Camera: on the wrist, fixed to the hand. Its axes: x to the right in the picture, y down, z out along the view.
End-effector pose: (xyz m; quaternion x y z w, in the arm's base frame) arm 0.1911 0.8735 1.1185 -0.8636 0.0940 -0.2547 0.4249
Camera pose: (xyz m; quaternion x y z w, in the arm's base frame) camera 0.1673 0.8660 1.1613 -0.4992 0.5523 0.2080 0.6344
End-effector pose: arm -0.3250 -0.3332 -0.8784 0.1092 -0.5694 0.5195 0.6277
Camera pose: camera -0.2776 -0.3188 -0.8793 0.1322 0.4641 -0.8758 0.0083
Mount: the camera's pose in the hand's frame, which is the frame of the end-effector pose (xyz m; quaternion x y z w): -0.0021 -0.0301 -0.0393 0.1755 -0.1317 0.6800 0.6996
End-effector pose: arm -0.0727 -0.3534 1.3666 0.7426 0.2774 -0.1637 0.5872
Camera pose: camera -0.0958 -0.3113 1.3544 0.7897 -0.4170 0.1383 0.4283
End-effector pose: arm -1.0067 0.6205 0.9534 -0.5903 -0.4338 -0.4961 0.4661
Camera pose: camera -1.0434 0.5875 0.9578 -0.6915 -0.0505 0.1238 0.7099
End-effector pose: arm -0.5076 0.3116 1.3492 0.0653 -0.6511 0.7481 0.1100
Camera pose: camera -0.4963 0.3541 1.3719 0.2792 0.3831 -0.7039 0.5290
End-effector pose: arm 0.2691 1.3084 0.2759 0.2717 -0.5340 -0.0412 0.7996
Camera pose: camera 0.3094 1.2989 0.2487 -0.0381 -0.6709 0.5728 0.4694
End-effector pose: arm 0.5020 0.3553 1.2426 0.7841 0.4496 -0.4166 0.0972
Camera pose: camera 0.5001 0.3921 1.2758 0.8165 -0.3046 -0.4075 0.2729
